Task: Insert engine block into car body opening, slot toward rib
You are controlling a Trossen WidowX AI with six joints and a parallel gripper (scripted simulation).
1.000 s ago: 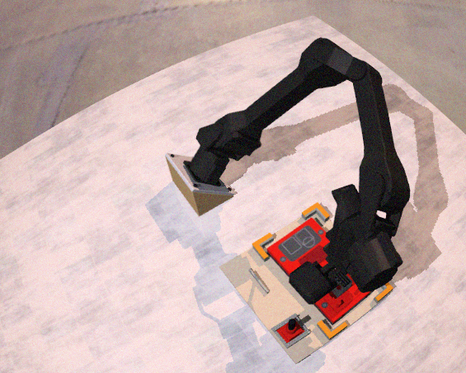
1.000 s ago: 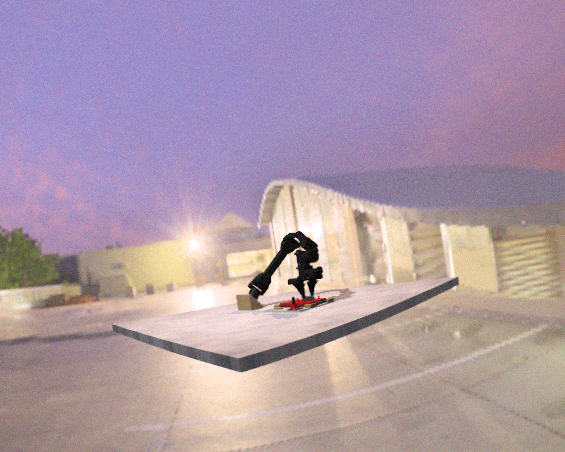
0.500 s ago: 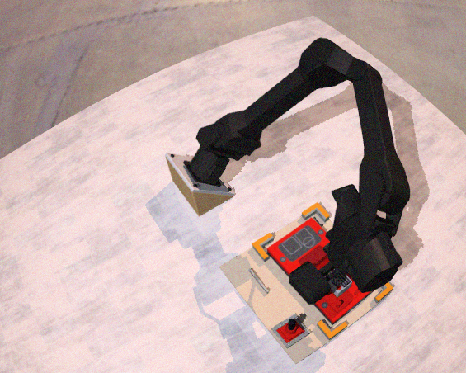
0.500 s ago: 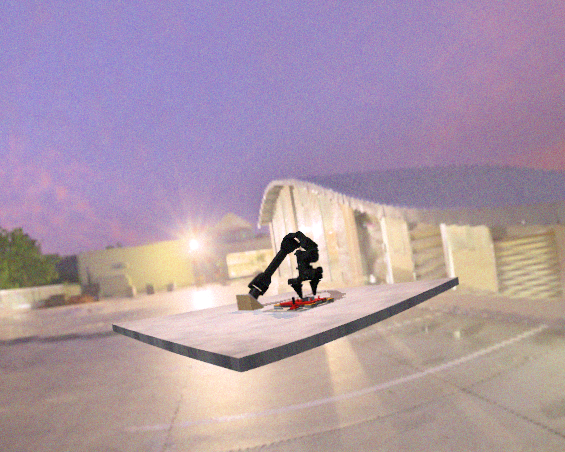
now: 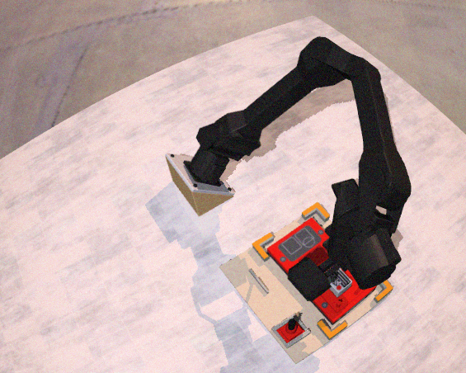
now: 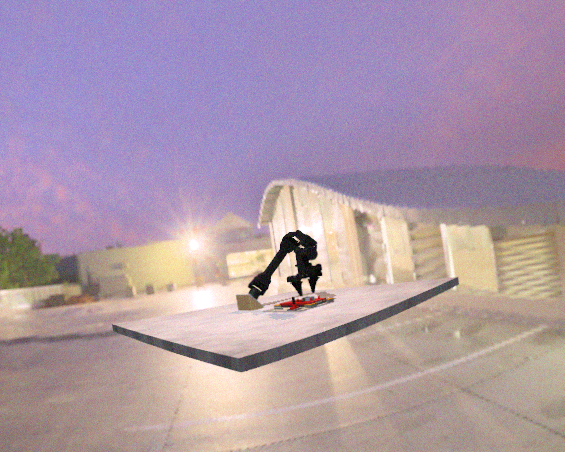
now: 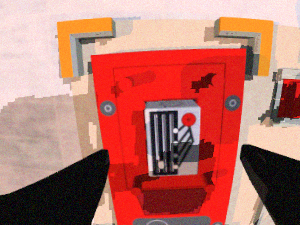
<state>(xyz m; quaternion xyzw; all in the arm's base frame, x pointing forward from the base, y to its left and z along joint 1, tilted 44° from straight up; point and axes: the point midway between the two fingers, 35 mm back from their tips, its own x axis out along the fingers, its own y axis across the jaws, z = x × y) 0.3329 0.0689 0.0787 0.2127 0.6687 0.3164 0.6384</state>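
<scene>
The grey engine block lies 30 mm below my gripper tip and 10 mm to the left of it.
</scene>
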